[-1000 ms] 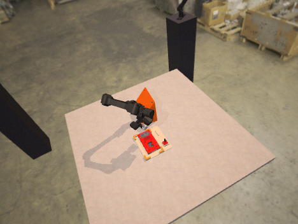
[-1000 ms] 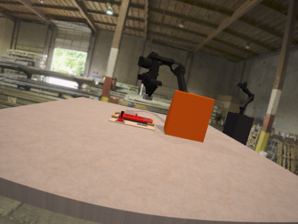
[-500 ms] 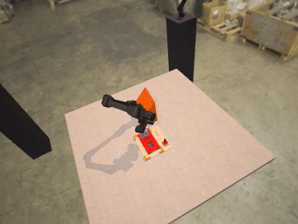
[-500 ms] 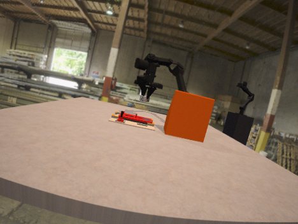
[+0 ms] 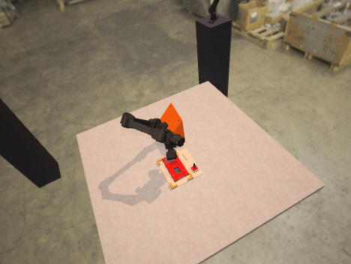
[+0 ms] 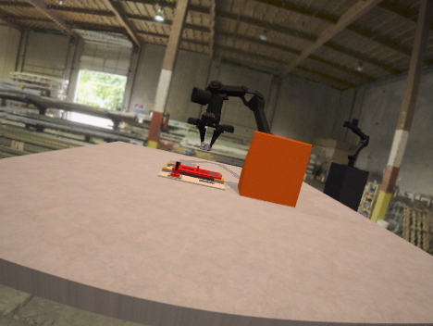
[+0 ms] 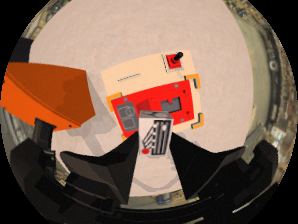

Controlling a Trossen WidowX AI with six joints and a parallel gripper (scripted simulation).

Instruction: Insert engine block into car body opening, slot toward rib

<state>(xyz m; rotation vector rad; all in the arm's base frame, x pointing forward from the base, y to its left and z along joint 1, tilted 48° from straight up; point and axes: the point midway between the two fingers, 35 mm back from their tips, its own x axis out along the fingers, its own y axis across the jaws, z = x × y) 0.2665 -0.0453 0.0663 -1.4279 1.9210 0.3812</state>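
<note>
Right now my gripper tip is 100 mm to the right of the black peg, 100 mm above it and 90 mm short of it. Round my gripper tip: engine block (10 mm below).
</note>
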